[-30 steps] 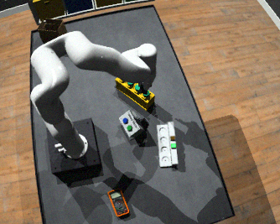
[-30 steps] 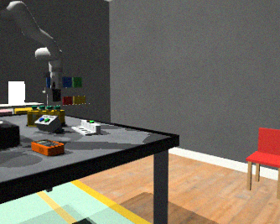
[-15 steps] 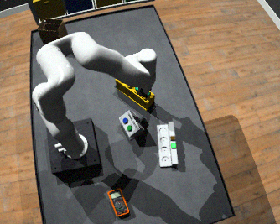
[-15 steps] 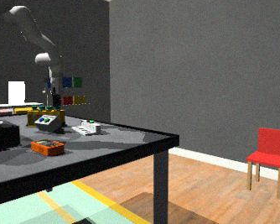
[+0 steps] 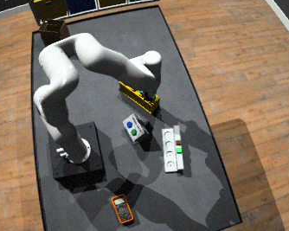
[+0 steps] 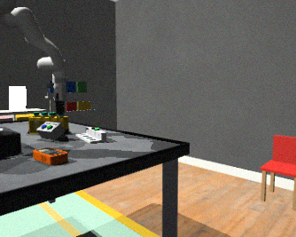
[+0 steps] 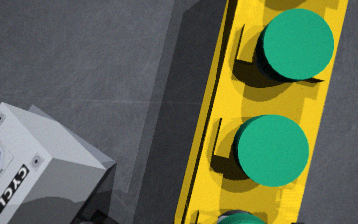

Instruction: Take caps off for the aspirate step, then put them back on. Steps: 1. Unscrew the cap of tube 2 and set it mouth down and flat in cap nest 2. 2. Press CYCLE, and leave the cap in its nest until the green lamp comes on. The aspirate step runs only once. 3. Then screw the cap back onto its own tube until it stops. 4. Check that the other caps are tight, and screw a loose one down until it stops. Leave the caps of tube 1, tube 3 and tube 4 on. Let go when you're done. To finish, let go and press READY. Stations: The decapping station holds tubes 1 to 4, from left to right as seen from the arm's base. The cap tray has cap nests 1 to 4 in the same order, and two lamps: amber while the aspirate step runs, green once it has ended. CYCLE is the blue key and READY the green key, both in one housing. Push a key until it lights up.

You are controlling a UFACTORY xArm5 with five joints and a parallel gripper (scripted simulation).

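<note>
Right now the green key is 130 mm behind my hand, 140 mm to the right of it and 70 mm below it. The rest, counted from my hand: blue key (140 mm behind, 90 mm to the right, 70 mm below); key housing (110 mm behind, 110 mm to the right, 80 mm below).
</note>
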